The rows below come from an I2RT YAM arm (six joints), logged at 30 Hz.
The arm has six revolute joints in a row. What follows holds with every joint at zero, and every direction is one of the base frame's.
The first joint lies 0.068 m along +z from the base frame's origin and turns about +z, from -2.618 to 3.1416 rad.
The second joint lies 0.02 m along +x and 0.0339 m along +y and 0.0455 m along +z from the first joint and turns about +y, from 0 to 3.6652 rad.
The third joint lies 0.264 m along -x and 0.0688 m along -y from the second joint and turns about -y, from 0 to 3.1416 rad.
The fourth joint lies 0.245 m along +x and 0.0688 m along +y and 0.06 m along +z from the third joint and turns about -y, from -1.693 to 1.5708 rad.
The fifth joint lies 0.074 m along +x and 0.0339 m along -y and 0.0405 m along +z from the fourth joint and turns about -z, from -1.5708 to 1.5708 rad.
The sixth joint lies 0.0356 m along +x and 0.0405 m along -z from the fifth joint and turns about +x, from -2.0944 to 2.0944 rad.
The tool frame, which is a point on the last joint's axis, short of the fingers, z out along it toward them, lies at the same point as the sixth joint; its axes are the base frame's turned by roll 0, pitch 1.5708 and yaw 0 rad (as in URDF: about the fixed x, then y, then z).
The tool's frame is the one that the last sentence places.
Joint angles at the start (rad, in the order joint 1, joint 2, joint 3, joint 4, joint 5, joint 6): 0.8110, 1.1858, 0.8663, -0.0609, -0.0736, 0.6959
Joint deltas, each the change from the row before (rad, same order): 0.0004, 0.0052, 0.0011, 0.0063, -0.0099, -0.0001; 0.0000, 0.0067, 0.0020, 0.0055, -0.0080, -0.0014; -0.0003, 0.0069, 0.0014, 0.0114, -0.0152, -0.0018; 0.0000, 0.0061, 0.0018, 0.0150, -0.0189, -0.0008; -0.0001, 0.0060, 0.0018, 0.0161, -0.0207, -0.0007; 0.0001, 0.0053, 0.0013, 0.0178, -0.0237, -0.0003; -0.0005, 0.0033, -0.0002, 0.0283, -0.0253, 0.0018; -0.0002, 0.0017, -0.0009, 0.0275, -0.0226, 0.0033; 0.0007, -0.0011, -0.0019, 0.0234, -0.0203, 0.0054; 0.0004, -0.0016, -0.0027, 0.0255, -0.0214, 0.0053; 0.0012, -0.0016, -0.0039, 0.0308, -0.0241, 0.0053; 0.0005, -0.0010, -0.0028, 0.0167, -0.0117, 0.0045; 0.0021, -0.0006, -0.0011, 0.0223, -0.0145, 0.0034; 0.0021, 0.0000, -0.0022, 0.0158, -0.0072, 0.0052; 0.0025, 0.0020, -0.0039, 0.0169, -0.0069, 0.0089; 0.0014, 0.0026, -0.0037, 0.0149, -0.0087, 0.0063
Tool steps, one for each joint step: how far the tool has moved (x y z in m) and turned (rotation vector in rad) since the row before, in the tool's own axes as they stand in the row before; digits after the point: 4 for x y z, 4 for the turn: 0.0001, 0.0004, 0.0013, -0.0093, 0.0049, -0.0004; 0.0000, 0.0002, 0.0016, -0.0067, 0.0045, -0.0015; -0.0002, 0.0006, 0.0017, -0.0152, 0.0050, -0.0023; -0.0006, 0.0012, 0.0015, -0.0213, 0.0039, -0.0020; -0.0007, 0.0012, 0.0014, -0.0234, 0.0041, -0.0023; -0.0007, 0.0014, 0.0013, -0.0270, 0.0047, -0.0025; -0.0014, 0.0020, 0.0008, -0.0347, -0.0030, -0.0025; -0.0014, 0.0020, 0.0004, -0.0328, -0.0044, -0.0018; -0.0010, 0.0021, -0.0002, -0.0302, -0.0033, 0.0001; -0.0010, 0.0021, -0.0003, -0.0319, -0.0039, -0.0008; -0.0009, 0.0024, -0.0002, -0.0370, -0.0043, -0.0026; -0.0004, 0.0011, -0.0002, -0.0185, -0.0028, 0.0001; -0.0009, 0.0023, 0.0000, -0.0261, -0.0047, -0.0035; -0.0001, 0.0012, 0.0002, -0.0154, -0.0035, 0.0007; 0.0006, 0.0005, 0.0007, -0.0139, -0.0014, 0.0051; 0.0006, 0.0001, 0.0007, -0.0129, 0.0008, 0.0033
